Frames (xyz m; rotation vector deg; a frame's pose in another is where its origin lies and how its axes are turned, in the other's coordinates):
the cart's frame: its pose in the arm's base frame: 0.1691 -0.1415 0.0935 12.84 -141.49 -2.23
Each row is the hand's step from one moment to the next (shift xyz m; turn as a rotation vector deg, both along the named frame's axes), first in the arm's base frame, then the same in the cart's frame.
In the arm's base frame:
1: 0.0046 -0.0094 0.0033 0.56 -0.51 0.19
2: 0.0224 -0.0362 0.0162 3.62 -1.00 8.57
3: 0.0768 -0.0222 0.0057 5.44 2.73 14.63
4: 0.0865 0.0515 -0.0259 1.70 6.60 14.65
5: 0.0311 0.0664 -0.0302 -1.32 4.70 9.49
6: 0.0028 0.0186 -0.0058 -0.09 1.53 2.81
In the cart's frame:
1: 0.0001 -0.0097 -0.0052 -0.23 -0.57 -0.48
2: -0.0013 -0.0377 -0.0255 2.59 -0.82 -8.95
3: -0.0522 -0.0330 -0.0511 4.24 3.09 -14.95
4: -0.0916 0.0355 -0.0341 6.48 7.47 -12.78
5: -0.0538 0.0582 0.0029 6.00 5.62 -6.80
6: -0.0089 0.0174 0.0023 1.52 1.76 -2.20

